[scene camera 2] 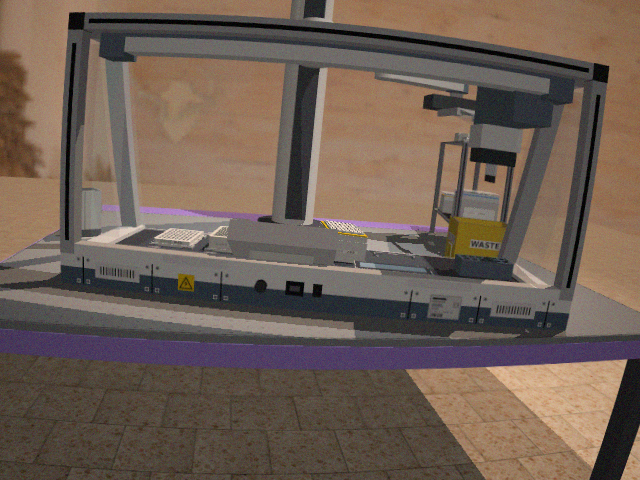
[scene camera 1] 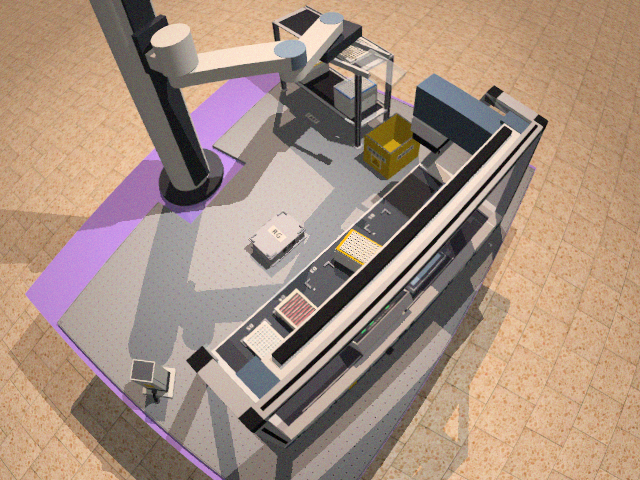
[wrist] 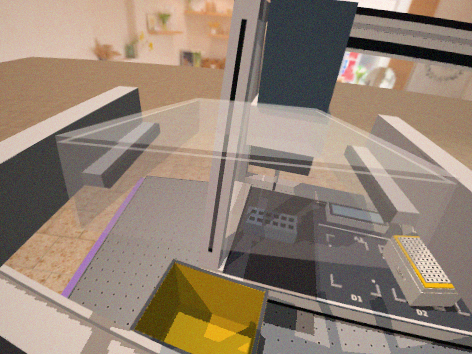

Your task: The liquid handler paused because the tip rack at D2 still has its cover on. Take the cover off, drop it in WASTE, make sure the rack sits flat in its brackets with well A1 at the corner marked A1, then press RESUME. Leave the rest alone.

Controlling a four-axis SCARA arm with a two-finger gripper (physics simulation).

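Frame: origin at the arm's base, x ahead, y left, z up, level; metres.
Seen in the pictures: gripper, fingertip midpoint: (scene camera 1: 379, 66) (wrist: 254, 121); arm's base, link origin: (scene camera 1: 191, 177).
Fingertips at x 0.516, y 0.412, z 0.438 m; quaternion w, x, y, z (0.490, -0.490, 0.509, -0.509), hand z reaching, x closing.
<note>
Pixels of each thing's top centre, then the offset from my fingertips to it. "pt": a spot on its surface instead.
- clear cover, top centre: (wrist: 259, 84) (scene camera 1: 380, 62) 0.002 m ahead, 0.001 m right, 0.016 m up
- yellow WASTE bin, top centre: (wrist: 204, 310) (scene camera 2: 482, 222) (scene camera 1: 393, 132) 0.049 m ahead, 0.030 m left, 0.289 m down
- tip rack, top centre: (scene camera 2: 342, 225) (wrist: 430, 257) (scene camera 1: 361, 248) 0.185 m ahead, 0.390 m right, 0.302 m down
- shelf frame, surface spot: (scene camera 1: 357, 111) pt 0.076 m back, 0.004 m left, 0.238 m down
- RG box, top centre: (scene camera 1: 276, 232) 0.075 m back, 0.452 m right, 0.369 m down
My gripper (scene camera 1: 369, 59) (scene camera 2: 457, 112) (wrist: 254, 121) is shut on the clear cover (scene camera 1: 390, 68) (wrist: 200, 132), which spans between its two fingers, high in the air. The yellow WASTE bin (scene camera 1: 377, 156) (scene camera 2: 475, 235) (wrist: 225, 287) stands open-topped, lower down. The tip rack (scene camera 1: 359, 246) (scene camera 2: 343, 228) (wrist: 422, 262) at D2 is uncovered, with its yellow-edged top and white tips showing. Corner brackets show by its base; I cannot tell whether it sits fully flat. The A1 mark is not readable. A display (scene camera 1: 428, 268) (wrist: 355, 214) is on the deck; no RESUME label is readable.
A shelf frame (scene camera 1: 357, 111) holding a blue-edged box (scene camera 1: 355, 98) stands behind the bin. The handler's gantry beam (scene camera 1: 392, 242) (scene camera 2: 330, 54) spans the deck, with a dark blue head (scene camera 1: 454, 111) (scene camera 2: 511, 108) (wrist: 307, 55) near the bin. An RG box (scene camera 1: 279, 235) lies outside the deck.
</note>
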